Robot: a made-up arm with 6 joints.
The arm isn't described. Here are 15 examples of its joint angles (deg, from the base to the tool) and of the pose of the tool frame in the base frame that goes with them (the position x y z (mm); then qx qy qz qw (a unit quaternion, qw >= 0)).
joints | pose
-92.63 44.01 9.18 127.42 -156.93 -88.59 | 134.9 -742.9 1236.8 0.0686 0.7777 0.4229 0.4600
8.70 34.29 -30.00 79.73 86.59 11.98 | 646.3 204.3 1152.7 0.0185 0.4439 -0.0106 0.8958
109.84 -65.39 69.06 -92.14 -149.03 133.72 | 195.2 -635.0 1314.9 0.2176 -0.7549 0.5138 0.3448
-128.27 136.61 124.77 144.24 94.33 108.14 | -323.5 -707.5 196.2 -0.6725 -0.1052 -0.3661 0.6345
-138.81 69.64 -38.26 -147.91 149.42 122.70 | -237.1 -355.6 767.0 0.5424 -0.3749 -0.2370 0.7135
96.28 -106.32 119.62 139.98 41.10 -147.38 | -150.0 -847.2 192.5 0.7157 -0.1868 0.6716 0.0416
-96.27 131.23 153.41 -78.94 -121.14 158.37 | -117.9 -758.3 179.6 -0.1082 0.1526 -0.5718 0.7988
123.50 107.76 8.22 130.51 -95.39 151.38 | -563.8 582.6 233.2 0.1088 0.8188 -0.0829 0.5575
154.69 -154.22 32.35 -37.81 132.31 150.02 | 602.4 -86.4 106.5 0.0651 -0.7787 0.3655 0.5057
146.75 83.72 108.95 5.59 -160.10 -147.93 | -646.1 646.8 963.2 0.2717 0.5266 -0.7784 0.2072
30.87 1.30 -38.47 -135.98 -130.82 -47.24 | -48.3 260.8 1144.9 0.5233 -0.6020 -0.2002 0.5690
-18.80 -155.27 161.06 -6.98 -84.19 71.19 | -195.1 -64.5 -149.4 -0.4128 0.7965 -0.4175 0.1443
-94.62 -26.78 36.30 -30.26 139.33 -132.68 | -211.2 224.5 1584.3 -0.2414 0.2044 0.0850 0.9448
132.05 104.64 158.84 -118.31 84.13 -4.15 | -748.5 724.8 642.1 -0.2056 -0.8272 -0.0132 0.5227
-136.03 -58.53 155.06 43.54 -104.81 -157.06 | 423.2 637.0 842.6 0.3587 0.1814 0.2664 0.8760
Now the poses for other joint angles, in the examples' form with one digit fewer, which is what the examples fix.
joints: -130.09 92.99 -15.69 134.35 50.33 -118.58
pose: -302 -649 318 -0.632 -0.654 -0.065 0.409
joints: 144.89 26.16 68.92 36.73 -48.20 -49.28
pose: -291 406 1676 -0.201 0.810 0.141 0.532
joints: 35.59 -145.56 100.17 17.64 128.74 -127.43
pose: -264 -331 -178 -0.267 -0.878 -0.246 0.313
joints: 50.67 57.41 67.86 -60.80 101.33 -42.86
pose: 635 614 992 0.777 0.344 0.525 0.047
